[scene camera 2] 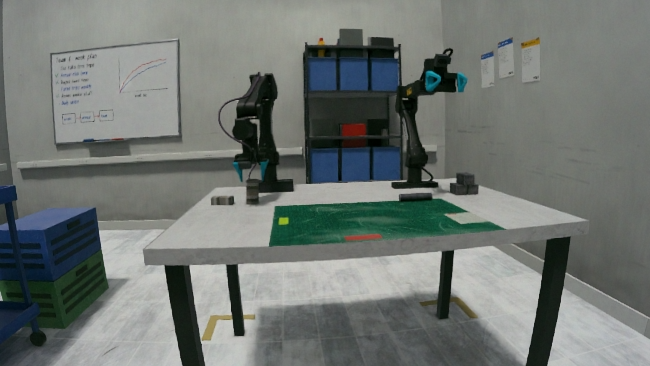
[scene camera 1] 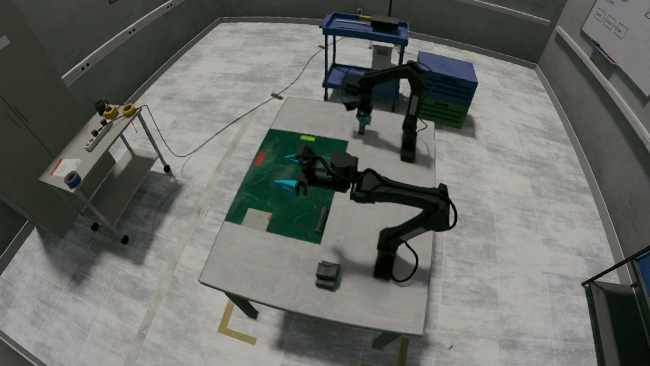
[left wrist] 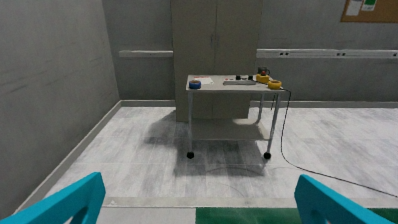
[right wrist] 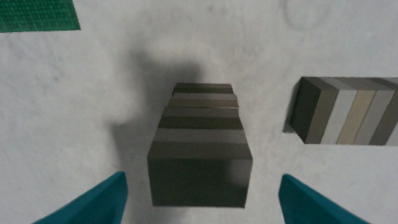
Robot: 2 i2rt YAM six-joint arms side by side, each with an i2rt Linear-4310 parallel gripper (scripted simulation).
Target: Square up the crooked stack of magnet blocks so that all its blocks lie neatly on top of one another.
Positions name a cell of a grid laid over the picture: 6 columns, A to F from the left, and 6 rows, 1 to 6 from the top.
Scene:
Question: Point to a green mat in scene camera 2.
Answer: At C4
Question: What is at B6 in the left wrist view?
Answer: My left gripper.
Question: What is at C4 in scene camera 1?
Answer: A green mat.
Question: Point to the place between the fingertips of my left gripper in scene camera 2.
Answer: At E2

